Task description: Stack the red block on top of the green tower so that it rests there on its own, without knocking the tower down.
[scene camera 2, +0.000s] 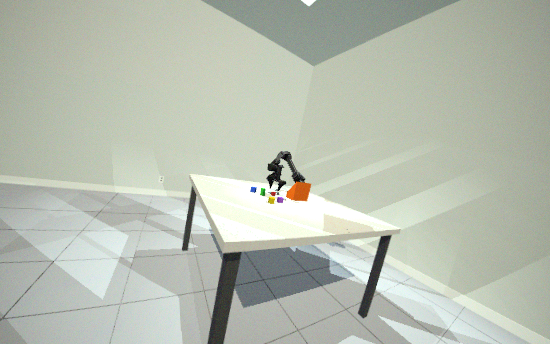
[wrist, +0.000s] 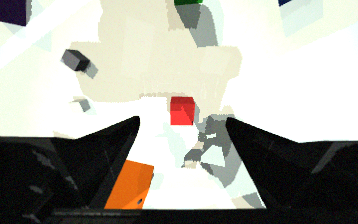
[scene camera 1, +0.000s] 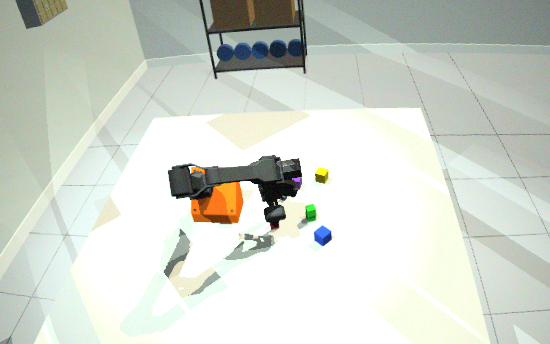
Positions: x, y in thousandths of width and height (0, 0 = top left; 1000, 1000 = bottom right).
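Note:
Nothing is held in my gripper (scene camera 1: 497, 629), and it is open. I can see the gripper (wrist: 513, 538) from the wrist as well.

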